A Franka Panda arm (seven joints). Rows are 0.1 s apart.
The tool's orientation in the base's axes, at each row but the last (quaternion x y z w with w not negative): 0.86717 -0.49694 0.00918 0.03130; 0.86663 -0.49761 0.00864 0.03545; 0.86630 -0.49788 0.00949 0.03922; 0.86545 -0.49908 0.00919 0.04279; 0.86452 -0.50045 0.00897 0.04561; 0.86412 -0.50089 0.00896 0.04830; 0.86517 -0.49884 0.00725 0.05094; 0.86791 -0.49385 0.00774 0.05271
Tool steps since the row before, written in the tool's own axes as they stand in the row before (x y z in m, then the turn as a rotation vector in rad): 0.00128 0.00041 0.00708 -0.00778 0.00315 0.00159; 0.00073 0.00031 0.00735 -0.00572 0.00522 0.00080; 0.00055 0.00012 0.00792 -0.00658 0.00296 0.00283; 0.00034 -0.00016 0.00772 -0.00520 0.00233 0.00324; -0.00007 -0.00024 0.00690 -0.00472 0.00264 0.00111; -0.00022 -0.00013 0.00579 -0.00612 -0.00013 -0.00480; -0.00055 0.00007 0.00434 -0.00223 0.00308 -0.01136; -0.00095 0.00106 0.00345 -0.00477 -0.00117 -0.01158
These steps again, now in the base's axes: 0.00019 -0.00176 -0.00699 -0.00668 0.00501 -0.00181; -0.00005 -0.00130 -0.00728 -0.00741 0.00225 -0.00081; -0.00001 -0.00115 -0.00786 -0.00594 0.00397 -0.00301; 0.00010 -0.00086 -0.00768 -0.00471 0.00306 -0.00338; -0.00004 -0.00043 -0.00689 -0.00467 0.00268 -0.00121; -0.00019 -0.00028 -0.00579 -0.00278 0.00580 0.00438; -0.00050 0.00003 -0.00435 -0.00335 0.00148 0.01141; -0.00153 -0.00007 -0.00340 -0.00099 0.00583 0.01110
